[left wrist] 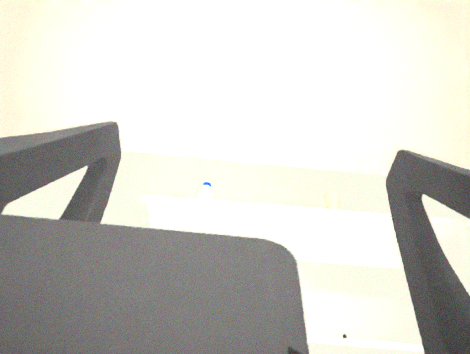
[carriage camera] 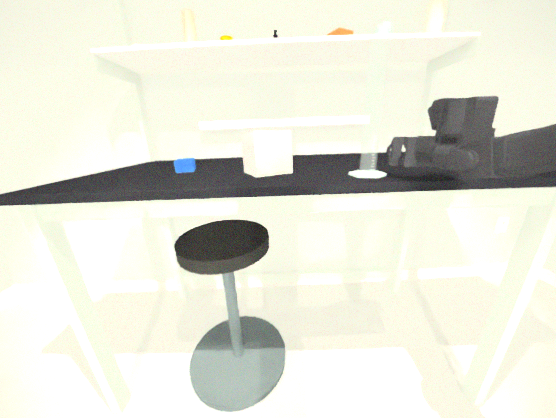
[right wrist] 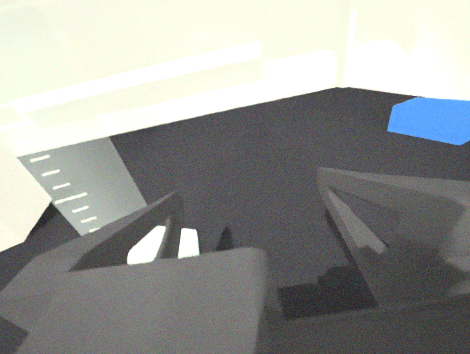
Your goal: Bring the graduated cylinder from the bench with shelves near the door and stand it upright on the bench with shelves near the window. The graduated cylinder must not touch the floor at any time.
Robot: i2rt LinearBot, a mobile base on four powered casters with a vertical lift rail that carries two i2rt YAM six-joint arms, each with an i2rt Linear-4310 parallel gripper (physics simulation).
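Places are measured from the left arm's base along level axes (x ahead, y left, z up), in centimetres.
Where they show: left gripper, fingertip midpoint: (left wrist: 256, 152); right gripper, fingertip midpoint: (carriage camera: 405, 149) (right wrist: 247, 187).
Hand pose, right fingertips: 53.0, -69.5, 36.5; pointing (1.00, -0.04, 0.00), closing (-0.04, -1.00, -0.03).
Each offset is from my right fingertips to the centre of the thing, as dx, dy, dz. Level surfaces: height alone.
The graduated cylinder {+0.2, +9.7, +10.1} (carriage camera: 369, 161) (right wrist: 90, 182) is clear, with white marks and a pale foot, and stands upright on the dark bench top {dz -6.6} (carriage camera: 125, 181) (right wrist: 240, 135). Its upper part is faint against the pale wall. My right gripper (carriage camera: 392, 151) (right wrist: 247, 187) is open and empty, low over the bench, just right of the cylinder in the carriage view. In the right wrist view the cylinder is left of the space between the fingers, and one finger partly covers its foot. My left gripper (left wrist: 256, 152) is open and empty, facing the pale wall and shelves; the cylinder does not show there.
A white box {+10.9, +37.7, -0.1} (carriage camera: 268, 152) (right wrist: 20, 200) stands left of the cylinder in the carriage view, with a blue block {+22.9, +68.5, -4.6} (carriage camera: 185, 165) farther left. Another blue block {+14.2, -30.0, -4.6} (right wrist: 430, 121) lies at right in the right wrist view. A shelf {dz +37.2} (carriage camera: 285, 50) hangs above; a stool (carriage camera: 222, 246) stands in front.
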